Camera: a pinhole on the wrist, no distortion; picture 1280 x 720 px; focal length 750.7 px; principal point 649.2 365.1 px. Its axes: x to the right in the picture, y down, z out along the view. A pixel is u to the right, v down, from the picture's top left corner.
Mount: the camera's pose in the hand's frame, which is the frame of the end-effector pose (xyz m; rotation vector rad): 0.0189 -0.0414 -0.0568 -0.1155 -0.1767 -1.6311
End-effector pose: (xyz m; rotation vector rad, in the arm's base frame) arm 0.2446 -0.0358 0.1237 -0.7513 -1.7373 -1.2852
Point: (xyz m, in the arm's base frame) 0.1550 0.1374 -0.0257
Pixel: 958.9 89.7
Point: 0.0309 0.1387 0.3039
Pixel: outside the picture
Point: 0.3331 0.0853 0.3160
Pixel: outside the picture
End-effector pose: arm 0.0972 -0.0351 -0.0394 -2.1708 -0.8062 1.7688
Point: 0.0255 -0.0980 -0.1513
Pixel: 240.7 489.1
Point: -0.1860 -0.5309 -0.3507
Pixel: 94.4 267.0
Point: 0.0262 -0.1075 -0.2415
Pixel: 113.5 708.5
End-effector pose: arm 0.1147 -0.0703 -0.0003 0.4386 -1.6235 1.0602
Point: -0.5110 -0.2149 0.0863
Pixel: 265.1 663.9
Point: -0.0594 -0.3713 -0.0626
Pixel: 731.1 232.4
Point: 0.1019 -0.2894 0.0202
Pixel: 1047.9 259.5
